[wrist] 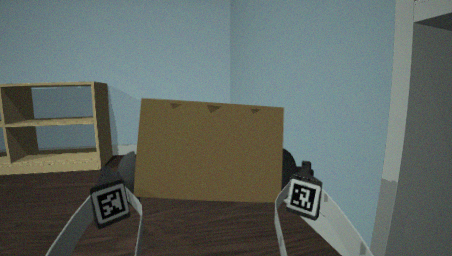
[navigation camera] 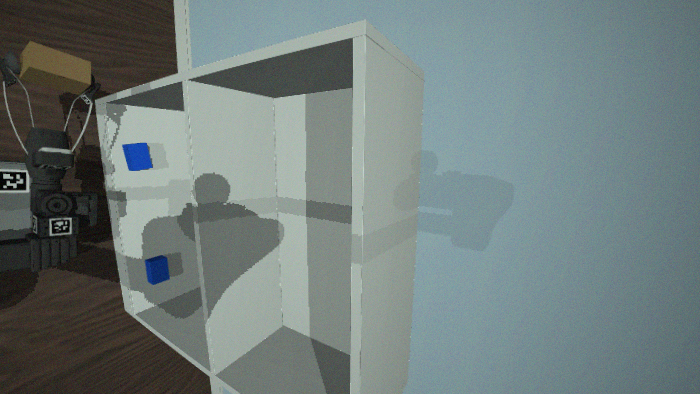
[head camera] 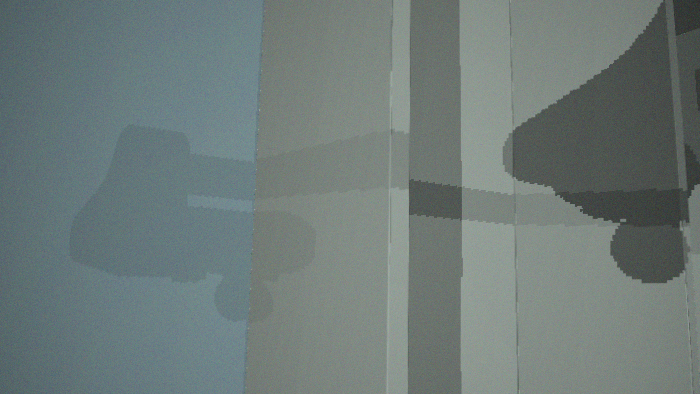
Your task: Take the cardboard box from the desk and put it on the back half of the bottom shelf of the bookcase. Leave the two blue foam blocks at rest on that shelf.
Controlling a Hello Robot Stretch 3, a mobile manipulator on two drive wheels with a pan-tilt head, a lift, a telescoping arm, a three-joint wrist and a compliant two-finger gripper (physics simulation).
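Frame: origin at the robot's base, x right, y back, z down, level; metres.
Where they show: gripper, fingertip midpoint: (navigation camera: 53,63).
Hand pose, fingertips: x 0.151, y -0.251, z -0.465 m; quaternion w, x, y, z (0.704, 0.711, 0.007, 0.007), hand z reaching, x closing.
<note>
Each offset is from my fingertips to the top centre of the thing. Level surfaces: height alone.
A cardboard box @(dx +0.001, dy +0.016, dz -0.057 m) (navigation camera: 56,66) (wrist: 209,150) is held between the two fingertips of my gripper (navigation camera: 50,76) (wrist: 208,168). It is off the floor and outside the white bookcase (navigation camera: 390,150), beyond its open side at the left of the navigation view. The bottom shelf @(dz +0.365 m) (navigation camera: 172,130) is the leftmost compartment there, as that view is turned sideways. One blue foam block @(dx +0.282, dy +0.159, dz +0.320 m) (navigation camera: 137,156) rests on it near the upper end, and the other blue foam block @(dx +0.356, dy +0.585, dz +0.320 m) (navigation camera: 157,270) rests near the lower end. They are apart. The desk does not show.
In the wrist view, a wooden shelf unit (wrist: 104,120) stands at the left on the dark wood floor (wrist: 200,230). Blue walls (wrist: 300,60) meet behind the box. A white upright edge (wrist: 400,100) stands close at the right. Robot shadows fall across the bookcase.
</note>
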